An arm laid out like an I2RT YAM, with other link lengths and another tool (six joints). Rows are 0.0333 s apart.
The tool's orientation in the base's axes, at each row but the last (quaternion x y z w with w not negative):
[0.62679, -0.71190, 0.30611, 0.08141]
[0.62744, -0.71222, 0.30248, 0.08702]
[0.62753, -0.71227, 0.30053, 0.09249]
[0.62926, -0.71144, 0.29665, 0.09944]
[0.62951, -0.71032, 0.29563, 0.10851]
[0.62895, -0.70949, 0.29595, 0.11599]
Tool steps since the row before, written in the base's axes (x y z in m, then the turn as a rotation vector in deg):
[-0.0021, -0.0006, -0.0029, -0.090, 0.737, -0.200]
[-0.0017, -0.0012, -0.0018, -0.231, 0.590, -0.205]
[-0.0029, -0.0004, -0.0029, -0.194, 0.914, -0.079]
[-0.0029, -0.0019, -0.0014, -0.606, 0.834, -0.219]
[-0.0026, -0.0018, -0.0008, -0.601, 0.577, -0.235]
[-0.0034, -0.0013, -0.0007, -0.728, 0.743, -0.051]
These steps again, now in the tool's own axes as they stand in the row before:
[-0.0005, 0.0029, 0.0021, -0.703, 0.171, -0.261]
[0.0004, 0.0022, 0.0017, -0.554, 0.302, -0.213]
[-0.0006, 0.0036, 0.0018, -0.769, 0.238, -0.482]
[0.0014, 0.0031, 0.0015, -0.696, 0.670, -0.421]
[0.0016, 0.0027, 0.0011, -0.492, 0.661, -0.264]
[0.0013, 0.0034, 0.0006, -0.507, 0.739, -0.531]

